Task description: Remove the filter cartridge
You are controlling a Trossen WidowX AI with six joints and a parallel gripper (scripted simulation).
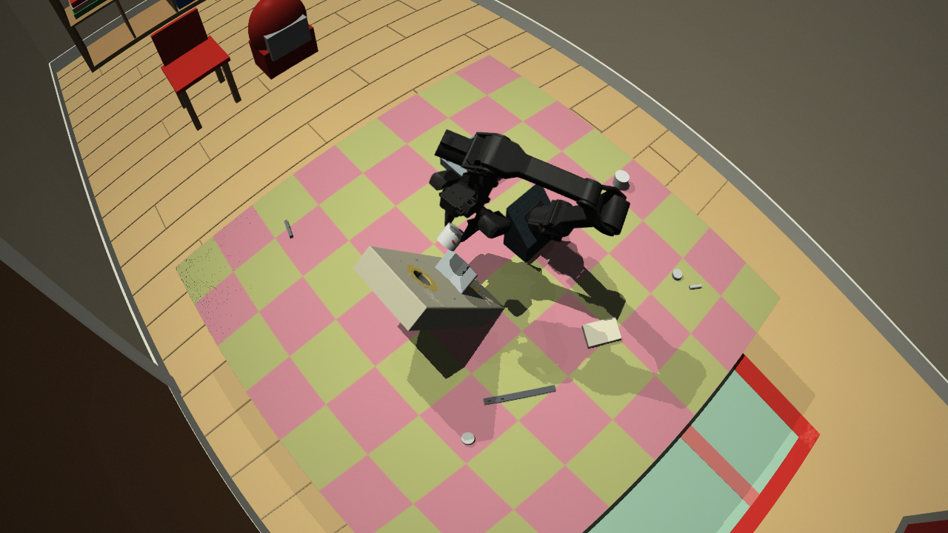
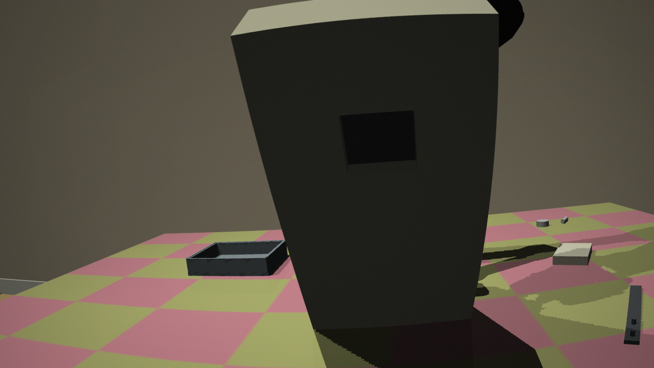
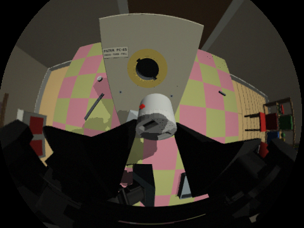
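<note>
My gripper tip is 330 mm past the grey tray, 260 mm above it and 230 mm to the left of it. The rest, counted from my gripper tip: olive service panel: 120 mm below, 70 mm ahead, 10 mm to the left; then cream block: 340 mm to the left, 260 mm below, 160 mm behind; then round grey filter cartridge: right at my gripper tip.
</note>
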